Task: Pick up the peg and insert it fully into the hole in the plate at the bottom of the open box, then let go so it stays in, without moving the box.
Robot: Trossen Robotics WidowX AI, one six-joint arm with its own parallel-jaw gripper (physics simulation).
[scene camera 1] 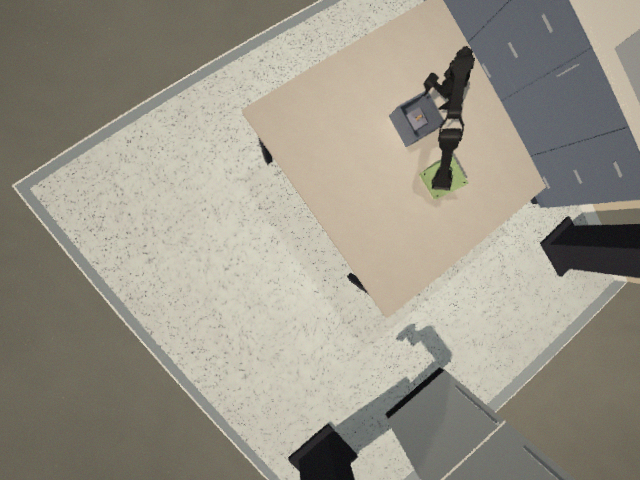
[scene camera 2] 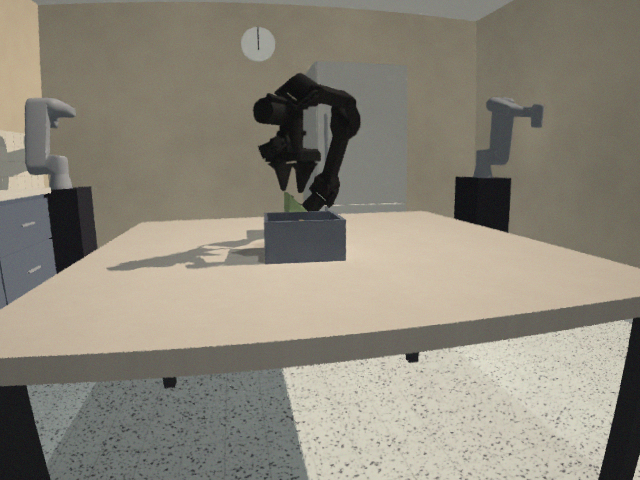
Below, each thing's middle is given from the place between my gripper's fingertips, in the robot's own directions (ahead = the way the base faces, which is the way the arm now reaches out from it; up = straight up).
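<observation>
The blue-grey box (scene camera 2: 321,237) is 30 mm to the left of my hand and 20 mm behind it, and it lies 110 mm below it.
</observation>
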